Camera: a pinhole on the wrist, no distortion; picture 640 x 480 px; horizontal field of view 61.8 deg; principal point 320.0 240.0 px. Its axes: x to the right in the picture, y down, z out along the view. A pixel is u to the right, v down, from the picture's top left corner.
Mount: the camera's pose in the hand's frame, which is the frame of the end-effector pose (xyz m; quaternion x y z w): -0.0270 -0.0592 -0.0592 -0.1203 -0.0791 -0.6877 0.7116
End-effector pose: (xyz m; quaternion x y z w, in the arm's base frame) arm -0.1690 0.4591 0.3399 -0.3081 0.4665 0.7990 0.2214
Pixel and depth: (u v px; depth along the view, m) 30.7 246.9 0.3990
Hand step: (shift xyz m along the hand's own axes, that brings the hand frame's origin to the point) -0.0098 0.2598 0.2629
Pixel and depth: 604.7 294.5 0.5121
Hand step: 0.0635 -0.1762 0.5042
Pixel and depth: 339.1 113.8 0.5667
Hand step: -0.1296 0.0767 0.4980
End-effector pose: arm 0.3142 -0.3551 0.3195 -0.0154 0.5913 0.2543 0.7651
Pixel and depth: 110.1 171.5 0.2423
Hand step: -0.0491 0.0991 0.1485
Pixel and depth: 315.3 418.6 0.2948
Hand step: 0.0867 0.0283 0.2165
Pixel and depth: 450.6 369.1 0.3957
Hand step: 0.0933 -0.0388 0.3410
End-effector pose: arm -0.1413 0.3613 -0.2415 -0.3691 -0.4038 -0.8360 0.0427
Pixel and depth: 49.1 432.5 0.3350
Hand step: 0.1040 0.2005 0.2072
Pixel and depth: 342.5 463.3 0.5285
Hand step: 0.2221 0.0730 0.4398
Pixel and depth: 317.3 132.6 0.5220
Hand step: -0.1041 0.0868 0.4470
